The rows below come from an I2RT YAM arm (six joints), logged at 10 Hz.
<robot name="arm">
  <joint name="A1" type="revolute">
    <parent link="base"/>
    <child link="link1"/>
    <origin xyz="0 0 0.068" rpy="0 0 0"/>
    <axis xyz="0 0 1"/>
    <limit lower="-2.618" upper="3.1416"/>
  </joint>
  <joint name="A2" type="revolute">
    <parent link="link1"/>
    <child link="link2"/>
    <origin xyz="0.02 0.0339 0.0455" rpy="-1.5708 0 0"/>
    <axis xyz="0 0 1"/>
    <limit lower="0" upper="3.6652"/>
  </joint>
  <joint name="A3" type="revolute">
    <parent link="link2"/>
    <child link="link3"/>
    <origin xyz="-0.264 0 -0.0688" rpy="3.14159 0 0"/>
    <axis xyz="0 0 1"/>
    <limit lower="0" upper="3.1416"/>
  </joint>
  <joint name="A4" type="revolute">
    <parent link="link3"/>
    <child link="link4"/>
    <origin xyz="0.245 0.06 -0.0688" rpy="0 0 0"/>
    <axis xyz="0 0 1"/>
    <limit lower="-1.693" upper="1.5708"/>
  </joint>
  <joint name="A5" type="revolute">
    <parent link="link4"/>
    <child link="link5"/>
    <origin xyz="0.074 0.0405 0.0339" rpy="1.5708 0 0"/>
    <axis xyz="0 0 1"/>
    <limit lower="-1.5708" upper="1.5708"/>
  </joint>
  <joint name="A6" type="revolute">
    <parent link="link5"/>
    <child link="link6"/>
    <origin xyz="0.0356 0 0.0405" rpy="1.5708 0 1.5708"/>
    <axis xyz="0 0 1"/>
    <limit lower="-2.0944" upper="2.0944"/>
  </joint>
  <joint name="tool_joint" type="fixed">
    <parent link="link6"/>
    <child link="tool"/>
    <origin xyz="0 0 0" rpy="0 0 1.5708"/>
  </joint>
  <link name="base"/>
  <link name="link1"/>
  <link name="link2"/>
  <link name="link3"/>
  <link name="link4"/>
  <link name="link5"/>
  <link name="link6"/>
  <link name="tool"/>
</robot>
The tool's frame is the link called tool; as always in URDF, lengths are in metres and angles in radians.
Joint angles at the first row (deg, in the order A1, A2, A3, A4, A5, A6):
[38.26 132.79 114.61 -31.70 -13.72 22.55]
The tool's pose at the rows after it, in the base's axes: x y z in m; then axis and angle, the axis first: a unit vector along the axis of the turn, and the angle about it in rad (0 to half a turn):
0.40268, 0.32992, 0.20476, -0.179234, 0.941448, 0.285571, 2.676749
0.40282, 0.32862, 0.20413, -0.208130, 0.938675, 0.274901, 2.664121
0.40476, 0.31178, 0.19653, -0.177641, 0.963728, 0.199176, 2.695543
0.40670, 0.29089, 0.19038, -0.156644, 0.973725, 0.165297, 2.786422
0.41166, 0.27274, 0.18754, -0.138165, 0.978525, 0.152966, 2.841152
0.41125, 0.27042, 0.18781, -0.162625, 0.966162, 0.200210, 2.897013
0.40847, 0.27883, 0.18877, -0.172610, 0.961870, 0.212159, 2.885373
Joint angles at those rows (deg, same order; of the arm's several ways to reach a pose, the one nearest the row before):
[38.30 132.79 114.61 -31.81 -15.14 22.28]
[38.19 132.79 114.61 -32.31 -14.96 18.59]
[37.04 132.79 114.60 -38.46 -8.21 18.61]
[35.03 132.77 114.61 -45.06 -7.73 18.59]
[32.93 132.77 114.61 -48.64 -8.34 18.57]
[32.23 132.77 114.61 -49.41 -15.38 16.19]
[33.17 132.79 114.61 -48.03 -16.18 16.25]

